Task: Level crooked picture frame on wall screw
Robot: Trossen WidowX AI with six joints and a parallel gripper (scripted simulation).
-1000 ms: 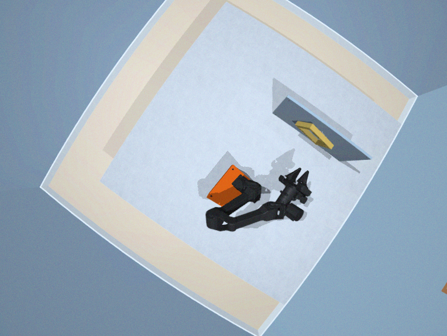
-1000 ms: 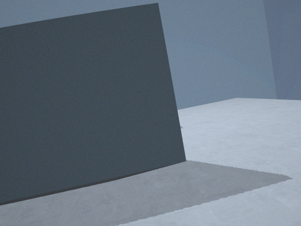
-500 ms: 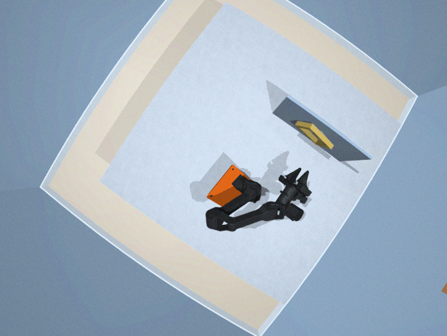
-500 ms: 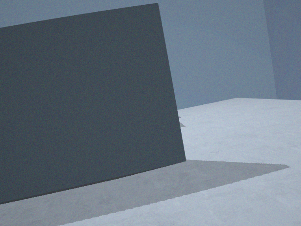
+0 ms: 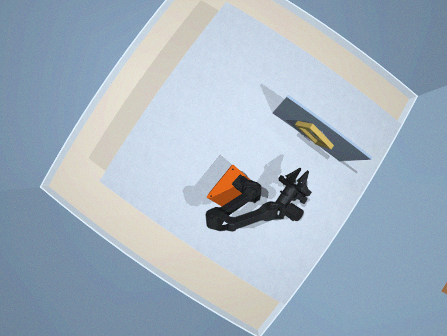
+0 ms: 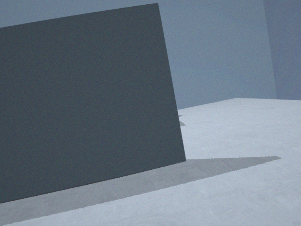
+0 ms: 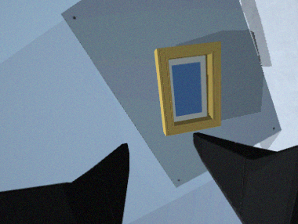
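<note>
The picture frame lies 190 mm ahead of my gripper tip, 60 mm to the left of it and 90 mm below it. Also, from my gripper tip: grey wall panel (200 mm ahead, 50 mm to the left, 100 mm below).
</note>
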